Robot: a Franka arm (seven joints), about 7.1 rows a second.
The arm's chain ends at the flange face. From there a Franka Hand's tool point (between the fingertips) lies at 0.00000 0.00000 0.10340 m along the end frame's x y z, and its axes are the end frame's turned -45 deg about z.
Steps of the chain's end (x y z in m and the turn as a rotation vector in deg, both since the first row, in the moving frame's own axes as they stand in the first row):
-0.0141, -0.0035, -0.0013, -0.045, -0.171, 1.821
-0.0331, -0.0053, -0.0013, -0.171, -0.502, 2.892
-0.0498, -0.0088, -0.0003, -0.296, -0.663, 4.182
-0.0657, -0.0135, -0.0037, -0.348, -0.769, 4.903
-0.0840, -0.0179, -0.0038, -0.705, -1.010, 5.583
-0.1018, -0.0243, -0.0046, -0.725, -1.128, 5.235
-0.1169, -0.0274, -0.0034, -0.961, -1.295, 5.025
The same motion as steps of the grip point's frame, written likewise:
-0.0078, -0.0126, -0.0013, 0.089, -0.153, 1.821
-0.0205, -0.0276, -0.0013, 0.234, -0.476, 2.892
-0.0302, -0.0419, -0.0003, 0.260, -0.678, 4.182
-0.0383, -0.0566, -0.0037, 0.298, -0.790, 4.903
-0.0489, -0.0725, -0.0038, 0.216, -1.213, 5.583
-0.0571, -0.0898, -0.0046, 0.285, -1.310, 5.235
-0.0661, -0.1026, -0.0034, 0.236, -1.595, 5.025

